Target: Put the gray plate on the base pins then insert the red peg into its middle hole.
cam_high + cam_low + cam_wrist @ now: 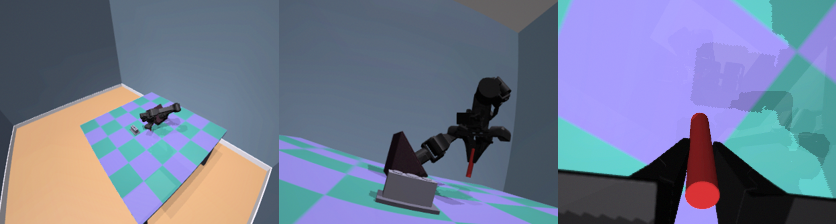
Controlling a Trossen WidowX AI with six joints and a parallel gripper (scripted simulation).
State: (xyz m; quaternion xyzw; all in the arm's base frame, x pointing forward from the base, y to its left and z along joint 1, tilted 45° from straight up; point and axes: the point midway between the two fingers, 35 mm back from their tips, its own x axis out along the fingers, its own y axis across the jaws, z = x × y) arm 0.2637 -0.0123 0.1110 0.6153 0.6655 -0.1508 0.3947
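Now: the gray plate 19 cm to the right of my gripper tip, 7 cm below it and 7 cm ahead of it. Round my gripper tip: red peg right at my gripper tip; base 18 cm to the right, 11 cm below, 7 cm ahead.
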